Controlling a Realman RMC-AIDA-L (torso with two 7-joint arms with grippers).
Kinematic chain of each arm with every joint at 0, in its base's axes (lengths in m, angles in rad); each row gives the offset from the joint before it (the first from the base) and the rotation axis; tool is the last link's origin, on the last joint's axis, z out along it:
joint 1: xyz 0 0 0.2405 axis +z
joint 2: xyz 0 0 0 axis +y
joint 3: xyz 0 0 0.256 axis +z
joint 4: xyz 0 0 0 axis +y
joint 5: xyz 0 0 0.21 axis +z
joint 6: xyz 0 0 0 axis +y
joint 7: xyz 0 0 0.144 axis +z
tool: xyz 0 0 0
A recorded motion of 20 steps. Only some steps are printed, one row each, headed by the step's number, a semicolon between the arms.
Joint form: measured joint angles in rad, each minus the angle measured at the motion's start. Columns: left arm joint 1, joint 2, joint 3, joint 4, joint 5, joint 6, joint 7; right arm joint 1, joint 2, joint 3, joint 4, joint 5, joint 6, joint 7.
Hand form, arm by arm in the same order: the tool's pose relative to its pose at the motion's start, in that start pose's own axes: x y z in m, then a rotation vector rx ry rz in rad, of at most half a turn. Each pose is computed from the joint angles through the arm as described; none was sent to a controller.
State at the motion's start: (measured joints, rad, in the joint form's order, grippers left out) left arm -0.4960 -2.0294 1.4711 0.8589 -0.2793 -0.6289 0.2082; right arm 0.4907 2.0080 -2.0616 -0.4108 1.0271 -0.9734 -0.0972
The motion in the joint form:
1: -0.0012 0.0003 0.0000 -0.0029 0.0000 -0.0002 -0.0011; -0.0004 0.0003 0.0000 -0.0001 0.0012 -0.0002 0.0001
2: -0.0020 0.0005 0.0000 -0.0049 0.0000 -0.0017 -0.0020; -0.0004 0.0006 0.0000 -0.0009 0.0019 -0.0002 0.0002
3: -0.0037 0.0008 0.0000 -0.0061 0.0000 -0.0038 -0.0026; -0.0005 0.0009 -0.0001 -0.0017 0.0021 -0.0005 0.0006
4: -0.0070 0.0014 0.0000 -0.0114 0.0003 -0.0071 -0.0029; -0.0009 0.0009 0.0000 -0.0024 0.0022 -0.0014 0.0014
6: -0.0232 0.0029 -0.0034 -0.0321 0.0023 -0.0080 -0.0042; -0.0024 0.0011 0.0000 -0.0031 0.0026 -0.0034 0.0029
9: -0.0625 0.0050 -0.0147 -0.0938 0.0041 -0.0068 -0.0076; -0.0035 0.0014 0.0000 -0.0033 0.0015 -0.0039 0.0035
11: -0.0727 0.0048 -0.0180 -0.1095 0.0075 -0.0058 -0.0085; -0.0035 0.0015 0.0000 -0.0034 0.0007 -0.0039 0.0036
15: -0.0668 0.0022 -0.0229 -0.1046 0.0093 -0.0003 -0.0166; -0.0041 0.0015 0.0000 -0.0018 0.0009 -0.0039 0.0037
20: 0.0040 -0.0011 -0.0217 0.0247 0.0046 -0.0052 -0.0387; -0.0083 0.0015 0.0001 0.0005 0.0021 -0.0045 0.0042
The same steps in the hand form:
1: -0.0003 0.0000 0.0003 0.0001 -0.0021 -0.0008; 0.0001 -0.0001 -0.0002 0.0012 0.0002 0.0010
2: -0.0008 0.0000 0.0005 -0.0002 -0.0048 -0.0016; 0.0001 0.0001 -0.0001 0.0014 0.0000 0.0024
3: -0.0006 0.0001 0.0005 -0.0007 -0.0067 -0.0014; 0.0000 0.0004 -0.0002 0.0011 -0.0005 0.0037
4: -0.0011 0.0002 0.0010 -0.0012 -0.0124 -0.0003; -0.0002 0.0004 -0.0002 0.0014 -0.0016 0.0050
6: 0.0004 0.0005 0.0027 -0.0009 -0.0202 0.0026; -0.0002 0.0001 -0.0006 0.0026 -0.0028 0.0071
9: 0.0008 0.0016 0.0077 -0.0017 -0.0462 0.0019; 0.0000 0.0000 -0.0010 0.0024 -0.0027 0.0074
11: 0.0011 0.0019 0.0089 -0.0008 -0.0523 0.0036; 0.0000 0.0002 -0.0010 0.0017 -0.0027 0.0072
15: 0.0004 0.0015 0.0087 0.0007 -0.0466 -0.0107; 0.0004 -0.0004 -0.0013 0.0030 -0.0014 0.0062
20: 0.0054 -0.0039 -0.0034 0.0061 0.0190 -0.0542; 0.0016 -0.0024 -0.0029 0.0081 0.0022 0.0051

